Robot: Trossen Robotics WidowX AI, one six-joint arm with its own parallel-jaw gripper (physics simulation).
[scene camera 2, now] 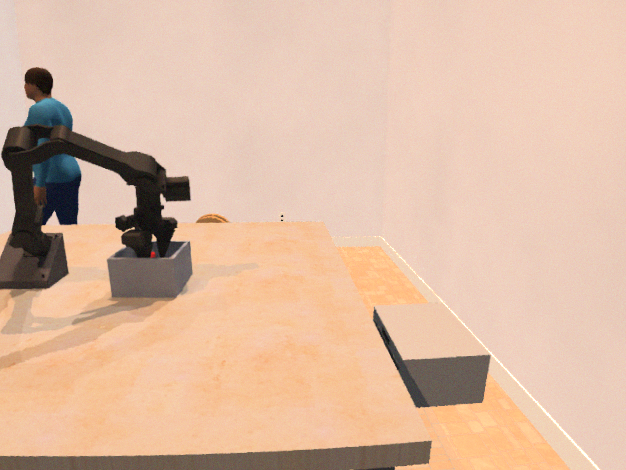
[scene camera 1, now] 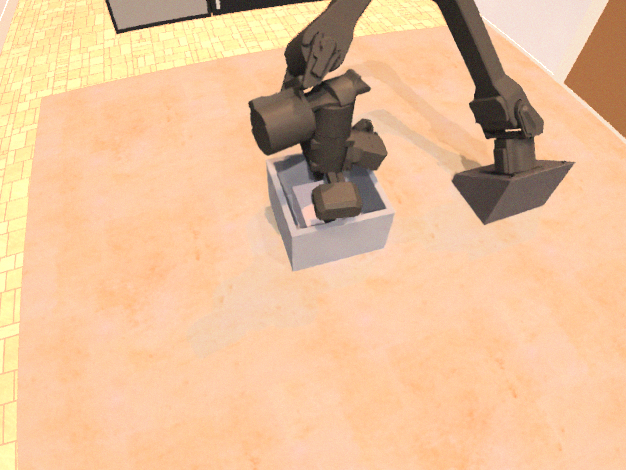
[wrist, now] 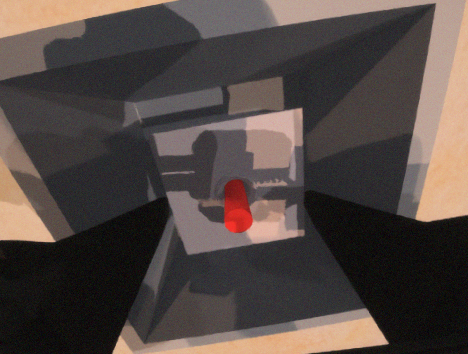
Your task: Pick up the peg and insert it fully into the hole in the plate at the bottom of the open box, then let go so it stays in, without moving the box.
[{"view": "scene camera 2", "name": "my gripper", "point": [154,262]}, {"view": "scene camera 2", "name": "grey box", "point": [130,276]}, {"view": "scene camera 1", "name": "my gripper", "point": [323,200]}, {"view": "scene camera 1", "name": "grey box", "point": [320,244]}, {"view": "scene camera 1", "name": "pale plate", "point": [303,206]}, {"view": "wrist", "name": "my gripper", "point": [237,200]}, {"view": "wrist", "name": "grey box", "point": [372,88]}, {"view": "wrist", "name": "red peg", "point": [237,217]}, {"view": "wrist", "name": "pale plate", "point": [265,151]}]
